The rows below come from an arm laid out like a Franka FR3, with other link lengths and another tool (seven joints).
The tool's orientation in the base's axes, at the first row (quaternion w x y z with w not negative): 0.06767 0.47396 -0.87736 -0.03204
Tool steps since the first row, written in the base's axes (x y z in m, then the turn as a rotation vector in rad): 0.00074 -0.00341 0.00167 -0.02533 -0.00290 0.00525; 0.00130 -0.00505 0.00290 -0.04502 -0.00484 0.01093; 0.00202 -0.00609 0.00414 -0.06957 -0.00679 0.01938; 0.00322 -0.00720 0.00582 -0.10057 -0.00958 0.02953; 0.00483 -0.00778 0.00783 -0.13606 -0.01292 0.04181; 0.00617 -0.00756 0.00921 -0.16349 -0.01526 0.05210
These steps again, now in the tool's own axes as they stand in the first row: 0.00260 -0.00228 -0.00173 0.01661 0.02000 -0.00139; 0.00377 -0.00350 -0.00302 0.02939 0.03591 -0.00406; 0.00436 -0.00451 -0.00435 0.04507 0.05616 -0.00874; 0.00479 -0.00591 -0.00618 0.06508 0.08150 -0.01413; 0.00458 -0.00732 -0.00840 0.08818 0.11051 -0.02095; 0.00379 -0.00814 -0.00997 0.10590 0.13316 -0.02702
